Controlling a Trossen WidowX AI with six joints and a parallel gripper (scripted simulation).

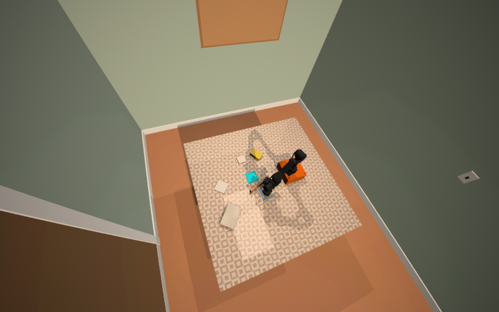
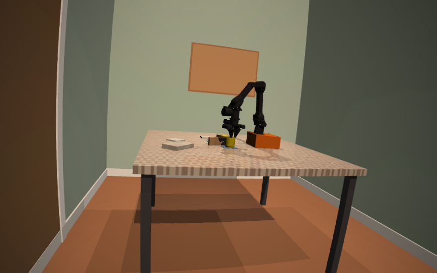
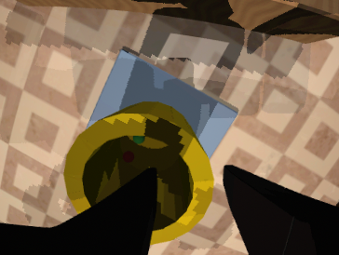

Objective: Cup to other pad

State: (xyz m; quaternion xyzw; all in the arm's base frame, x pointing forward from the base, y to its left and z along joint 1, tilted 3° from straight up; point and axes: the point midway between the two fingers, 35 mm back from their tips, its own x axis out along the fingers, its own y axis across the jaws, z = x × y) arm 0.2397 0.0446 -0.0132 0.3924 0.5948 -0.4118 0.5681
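Right now my gripper tip is 3 cm above the yellow cup, 2 cm short of it and 1 cm to the right of it. Round my gripper tip: grey slab: 40 cm ahead, 5 cm below, 3 cm to the left; wooden stick: 9 cm to the right, 4 cm below, 4 cm ahead; cyan block: 19 cm to the right, 7 cm below, 6 cm ahead.
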